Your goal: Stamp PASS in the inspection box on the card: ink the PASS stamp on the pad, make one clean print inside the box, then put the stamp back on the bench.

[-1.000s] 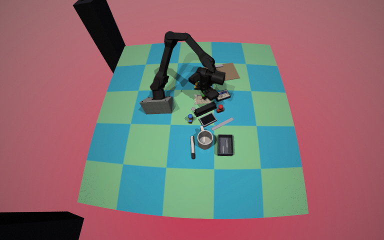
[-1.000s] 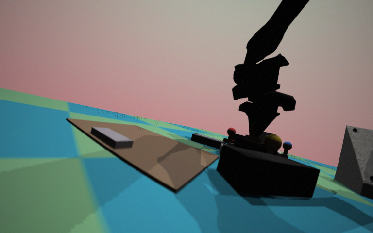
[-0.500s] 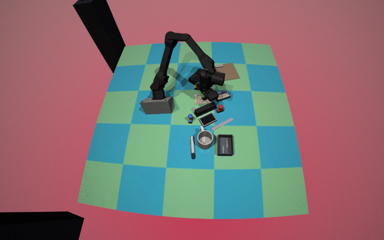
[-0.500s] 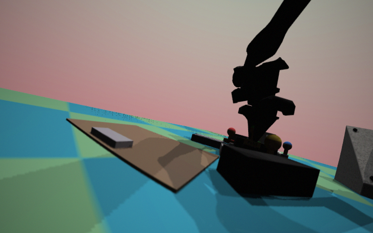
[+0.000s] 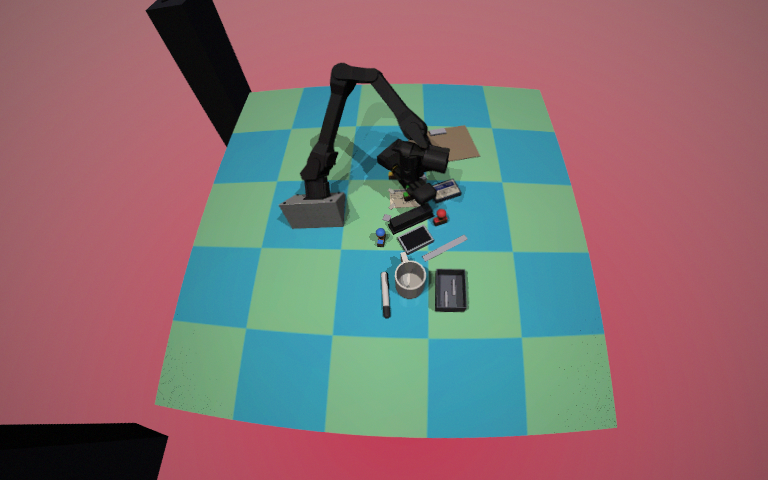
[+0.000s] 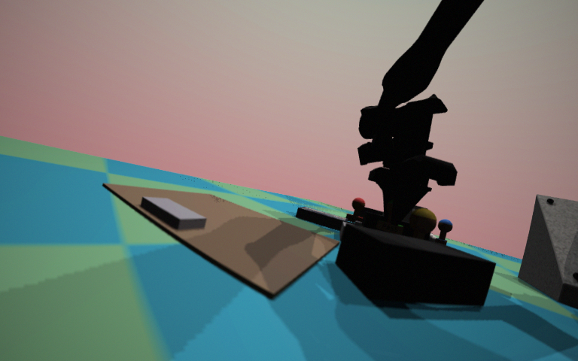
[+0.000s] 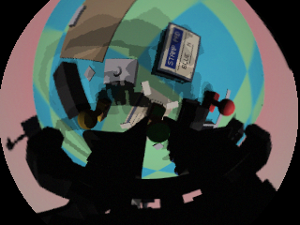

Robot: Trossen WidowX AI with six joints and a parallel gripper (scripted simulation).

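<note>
My gripper tip is now 30 mm above the cream card and 10 mm past it. Round my gripper tip: black bar: 80 mm to the right, 20 mm below, 10 mm ahead; then grey cube: 90 mm to the left, 20 mm below, 20 mm ahead; then green stamp: right at my gripper tip.
</note>
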